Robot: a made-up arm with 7 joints.
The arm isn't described. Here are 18 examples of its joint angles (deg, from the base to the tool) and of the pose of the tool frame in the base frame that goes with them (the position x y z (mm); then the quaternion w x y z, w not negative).
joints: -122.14 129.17 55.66 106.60 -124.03 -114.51 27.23
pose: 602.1 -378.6 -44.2 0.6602 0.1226 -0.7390 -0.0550
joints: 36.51 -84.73 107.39 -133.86 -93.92 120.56 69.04
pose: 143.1 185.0 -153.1 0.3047 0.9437 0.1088 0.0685
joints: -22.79 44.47 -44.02 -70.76 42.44 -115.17 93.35
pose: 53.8 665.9 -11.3 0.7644 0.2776 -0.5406 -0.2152
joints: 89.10 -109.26 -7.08 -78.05 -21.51 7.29 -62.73
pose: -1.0 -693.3 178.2 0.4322 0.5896 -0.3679 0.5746
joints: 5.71 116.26 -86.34 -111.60 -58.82 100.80 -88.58
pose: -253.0 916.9 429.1 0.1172 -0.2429 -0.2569 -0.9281
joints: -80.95 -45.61 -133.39 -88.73 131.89 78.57 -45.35
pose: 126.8 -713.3 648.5 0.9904 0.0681 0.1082 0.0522
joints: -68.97 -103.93 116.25 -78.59 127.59 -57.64 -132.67
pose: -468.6 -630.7 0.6 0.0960 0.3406 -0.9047 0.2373
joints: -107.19 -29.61 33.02 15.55 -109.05 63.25 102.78
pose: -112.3 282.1 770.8 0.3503 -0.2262 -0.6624 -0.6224
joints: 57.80 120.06 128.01 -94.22 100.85 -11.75 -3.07
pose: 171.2 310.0 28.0 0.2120 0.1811 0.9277 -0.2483
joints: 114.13 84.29 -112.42 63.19 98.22 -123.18 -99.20
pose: 59.6 842.6 442.4 0.2345 -0.8034 -0.0591 -0.5442
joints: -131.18 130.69 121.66 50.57 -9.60 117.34 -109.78
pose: 153.6 36.2 74.5 0.5669 0.7134 0.3933 0.1223
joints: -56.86 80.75 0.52 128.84 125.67 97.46 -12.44
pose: 96.3 322.8 -70.2 0.3154 0.5035 -0.7125 0.3733
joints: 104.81 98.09 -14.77 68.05 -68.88 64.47 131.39
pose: 16.4 252.6 534.4 0.8395 0.4863 0.2167 0.1086
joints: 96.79 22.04 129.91 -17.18 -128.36 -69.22 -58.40
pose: -126.3 583.3 -149.2 0.1219 0.6809 0.7221 -0.0033
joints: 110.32 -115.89 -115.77 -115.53 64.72 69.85 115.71
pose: 447.6 -646.8 425.5 0.4922 -0.3818 0.6465 -0.4404
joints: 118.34 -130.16 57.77 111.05 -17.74 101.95 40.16
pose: -187.8 -334.2 -32.6 0.5910 -0.5086 0.5742 -0.2498
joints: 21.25 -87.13 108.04 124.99 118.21 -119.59 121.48
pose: -577.6 118.6 -278.7 0.2428 -0.8903 -0.3514 0.1580
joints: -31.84 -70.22 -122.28 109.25 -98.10 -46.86 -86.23
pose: -191.3 -1139.8 -299.9 0.2736 -0.2195 0.9051 -0.2404
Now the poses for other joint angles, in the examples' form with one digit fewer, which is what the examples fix.
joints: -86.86 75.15 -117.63 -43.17 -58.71 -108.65 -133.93
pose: 238 190 1438 0.832 0.260 -0.307 0.382
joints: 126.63 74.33 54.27 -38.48 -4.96 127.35 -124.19
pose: 457 180 67 0.670 -0.455 0.576 0.107
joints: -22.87 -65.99 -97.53 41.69 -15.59 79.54 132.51
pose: 608 -507 214 0.342 -0.725 0.005 -0.598
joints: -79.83 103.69 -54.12 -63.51 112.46 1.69 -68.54
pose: 188 238 106 0.151 -0.935 0.248 -0.204
